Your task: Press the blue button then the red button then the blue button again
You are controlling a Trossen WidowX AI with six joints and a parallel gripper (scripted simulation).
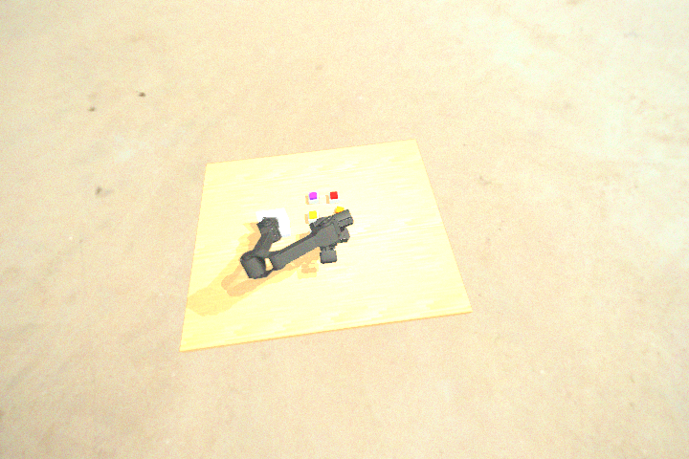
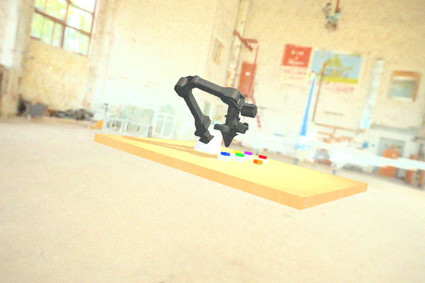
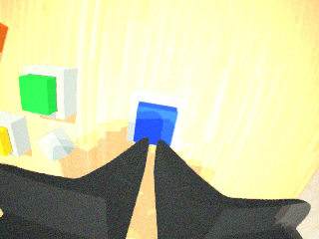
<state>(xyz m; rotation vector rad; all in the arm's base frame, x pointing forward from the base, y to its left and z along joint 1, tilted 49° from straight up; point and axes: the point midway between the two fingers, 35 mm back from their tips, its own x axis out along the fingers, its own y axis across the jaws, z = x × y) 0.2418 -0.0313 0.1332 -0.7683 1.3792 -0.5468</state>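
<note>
The blue button lies 3 cm below my gripper tip. Also, from my gripper tip: green button 11 cm to the left, 3 cm below; then red button 2 cm ahead, 28 cm to the left, 3 cm below; then yellow button 7 cm behind, 18 cm to the left, 3 cm below.
</note>
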